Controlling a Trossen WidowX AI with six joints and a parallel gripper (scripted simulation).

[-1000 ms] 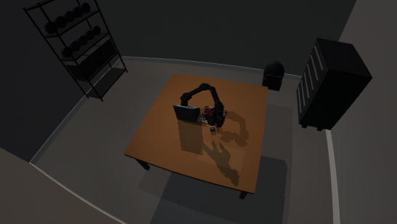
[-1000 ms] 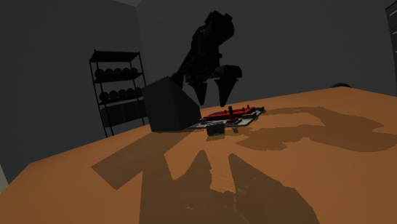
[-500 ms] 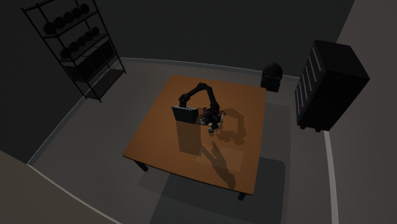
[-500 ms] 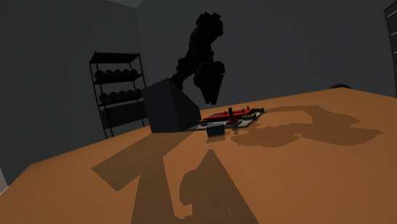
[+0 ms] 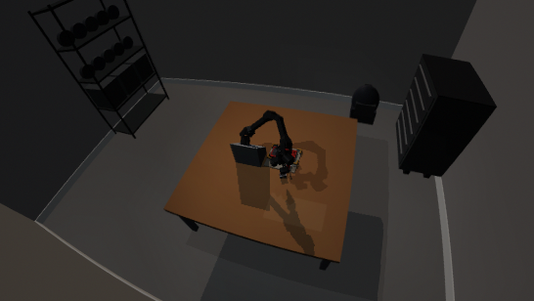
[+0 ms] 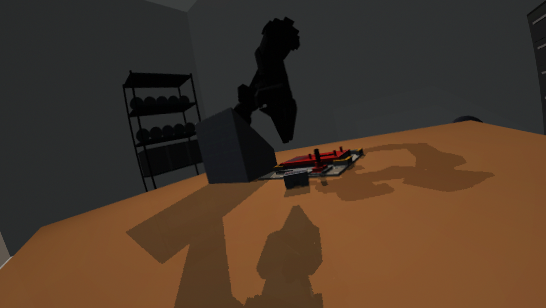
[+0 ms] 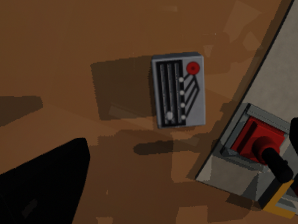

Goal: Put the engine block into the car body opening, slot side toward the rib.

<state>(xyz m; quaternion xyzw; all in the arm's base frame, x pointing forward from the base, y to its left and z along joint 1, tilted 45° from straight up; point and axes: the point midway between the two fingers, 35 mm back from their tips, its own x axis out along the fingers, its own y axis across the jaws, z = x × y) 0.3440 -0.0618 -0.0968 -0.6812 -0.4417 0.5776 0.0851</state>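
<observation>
Right now my gripper tip is 8 cm above the grey engine block. The rest, counted from my gripper tip: grey baseplate (18 cm to the left, 8 cm below, 5 cm behind).
</observation>
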